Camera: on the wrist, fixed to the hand. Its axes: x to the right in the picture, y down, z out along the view.
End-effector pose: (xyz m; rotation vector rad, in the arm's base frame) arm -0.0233 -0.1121 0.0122 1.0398 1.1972 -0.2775
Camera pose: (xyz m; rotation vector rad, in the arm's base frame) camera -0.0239 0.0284 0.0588 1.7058 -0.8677 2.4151
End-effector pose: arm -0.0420 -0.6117 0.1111 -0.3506 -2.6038 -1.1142
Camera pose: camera 0.0035 -0.6255 0.2513 -1.8700 0.3015 0.2037
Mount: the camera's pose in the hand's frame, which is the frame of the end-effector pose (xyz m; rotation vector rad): 0.0057 0.0987 -0.1102 -0.0475 0.6850 3.0036
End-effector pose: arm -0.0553 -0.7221 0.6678 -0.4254 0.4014 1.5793
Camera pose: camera -0.1512 -0.7772 0.5693 -0.0041 -0.7255 -1.4032
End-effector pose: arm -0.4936 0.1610 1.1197 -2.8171 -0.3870 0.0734
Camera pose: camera -0.4529 0.0406 1.1956 0.5281 -3.0767 0.2340
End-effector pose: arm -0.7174 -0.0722 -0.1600 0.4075 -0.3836 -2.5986
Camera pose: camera -0.6429 -0.1800 -0.2289 0.1522 -0.1648 0.4764
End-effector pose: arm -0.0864 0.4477 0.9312 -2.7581 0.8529 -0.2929
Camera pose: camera -0.1623 0.3469 1.0087 0.8559 2.9637 -0.2841
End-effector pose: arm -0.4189 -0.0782 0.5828 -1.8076 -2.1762 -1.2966
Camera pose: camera -0.3904 -0.1419 0.7134 -1.4340 1.3109 -0.3263
